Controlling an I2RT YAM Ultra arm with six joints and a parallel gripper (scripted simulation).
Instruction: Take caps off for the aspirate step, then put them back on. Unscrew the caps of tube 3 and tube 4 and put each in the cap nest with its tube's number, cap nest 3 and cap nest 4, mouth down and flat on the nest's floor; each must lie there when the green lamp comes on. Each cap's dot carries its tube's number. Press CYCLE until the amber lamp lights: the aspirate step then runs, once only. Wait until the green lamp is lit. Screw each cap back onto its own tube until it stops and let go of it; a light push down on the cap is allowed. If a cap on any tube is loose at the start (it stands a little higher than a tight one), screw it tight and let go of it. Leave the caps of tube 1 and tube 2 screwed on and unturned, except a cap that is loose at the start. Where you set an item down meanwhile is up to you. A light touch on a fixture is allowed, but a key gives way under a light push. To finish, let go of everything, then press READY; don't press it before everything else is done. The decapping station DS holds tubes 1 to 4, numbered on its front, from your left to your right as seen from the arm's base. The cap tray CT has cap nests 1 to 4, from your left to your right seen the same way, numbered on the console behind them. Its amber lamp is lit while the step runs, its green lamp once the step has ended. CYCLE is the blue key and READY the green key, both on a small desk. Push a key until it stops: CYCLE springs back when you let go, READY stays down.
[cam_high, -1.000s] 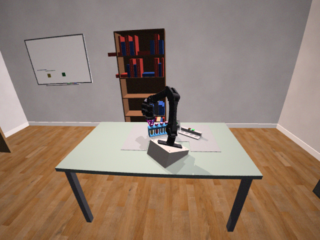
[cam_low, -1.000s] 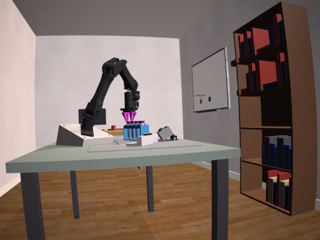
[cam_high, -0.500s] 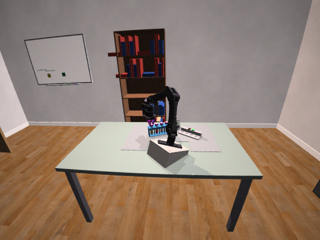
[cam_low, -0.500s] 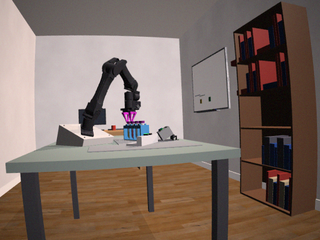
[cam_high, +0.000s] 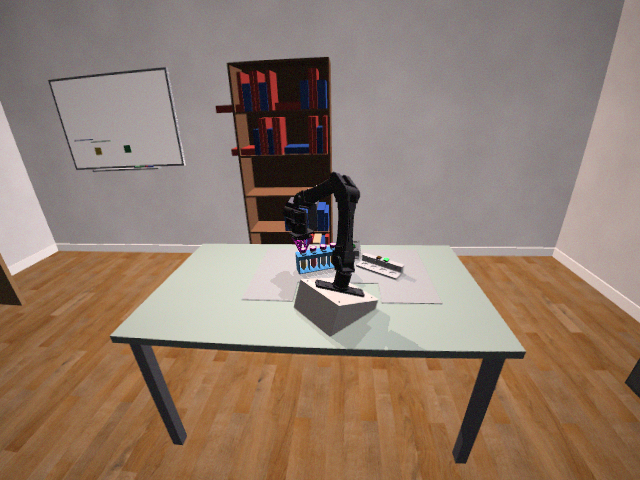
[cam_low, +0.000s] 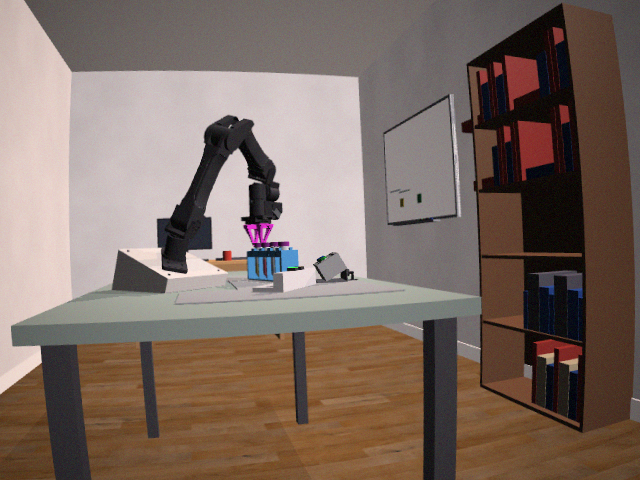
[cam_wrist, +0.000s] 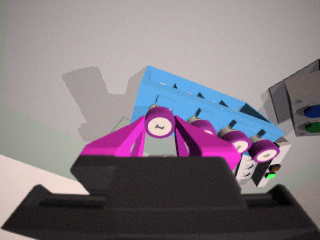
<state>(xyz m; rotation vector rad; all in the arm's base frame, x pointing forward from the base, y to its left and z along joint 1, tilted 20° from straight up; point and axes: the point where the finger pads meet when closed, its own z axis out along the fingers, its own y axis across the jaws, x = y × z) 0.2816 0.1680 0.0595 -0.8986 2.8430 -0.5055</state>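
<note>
My hand is 15 cm to the left of the purple cap and 4 cm short of it. The rest, counted from my hand: grey key desk 25 cm to the right, 14 cm ahead, 6 cm below; then blue cycle key 22 cm to the right, 13 cm ahead, 5 cm below; then green ready key 26 cm to the right, 12 cm ahead, 5 cm below.
</note>
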